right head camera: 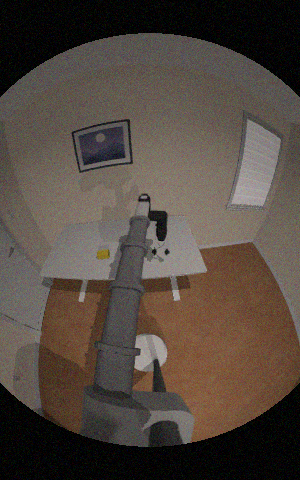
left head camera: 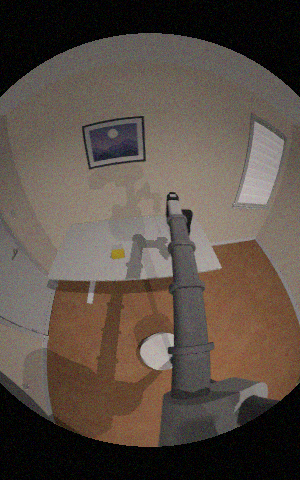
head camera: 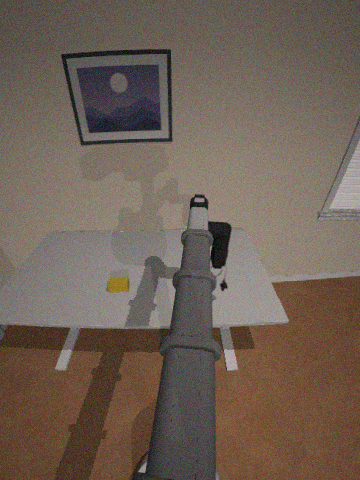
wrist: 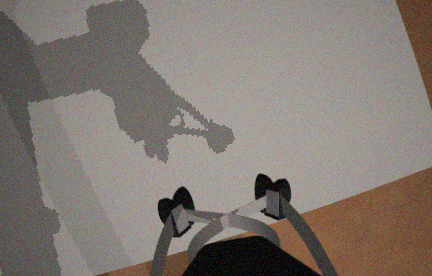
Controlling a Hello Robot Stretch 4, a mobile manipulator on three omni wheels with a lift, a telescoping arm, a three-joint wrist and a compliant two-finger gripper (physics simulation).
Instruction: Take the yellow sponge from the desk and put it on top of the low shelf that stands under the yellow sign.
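Places are measured from the robot's base along level axes (x back, y right, z up), in centimetres.
Pixels of known places: gripper, fingertip midpoint: (right head camera: 160,253) (wrist: 223,195); robot's base, link origin: (right head camera: 146,351) (left head camera: 160,349).
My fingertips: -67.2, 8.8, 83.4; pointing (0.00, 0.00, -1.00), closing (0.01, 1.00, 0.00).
For each thing: its middle in the pictures, then the offset to it from my fingertips, as dx, dy, dz. "*": a spot on its surface instead. Level surfaces: height alone.
- yellow sponge, body centre: (head camera: 118,284) (left head camera: 117,253) (right head camera: 102,254) -6.9, -48.1, -11.8
- white desk, surface height: dz -14.0
- window, surface spot: (left head camera: 262,165) * -93.7, +128.2, +60.6
The yellow sponge (head camera: 118,285) (left head camera: 117,254) (right head camera: 103,254) lies on the left part of the white desk (head camera: 250,300) (left head camera: 75,260) (right head camera: 65,260). My gripper (wrist: 223,195) is open and empty, its two dark fingertips wide apart, above the right part of the desk near its front edge. In the right head camera view the gripper (right head camera: 160,252) hangs at the arm's end, to the right of the sponge. The sponge does not show in the wrist view. The low shelf and the yellow sign do not show in these views.
My arm (head camera: 192,320) (left head camera: 187,310) (right head camera: 122,310) reaches out over the desk. A framed picture (head camera: 120,100) hangs on the wall behind it. A window (left head camera: 262,165) is at the right and a pale door (left head camera: 20,280) at the left. A round white object (left head camera: 155,351) is low beside the arm.
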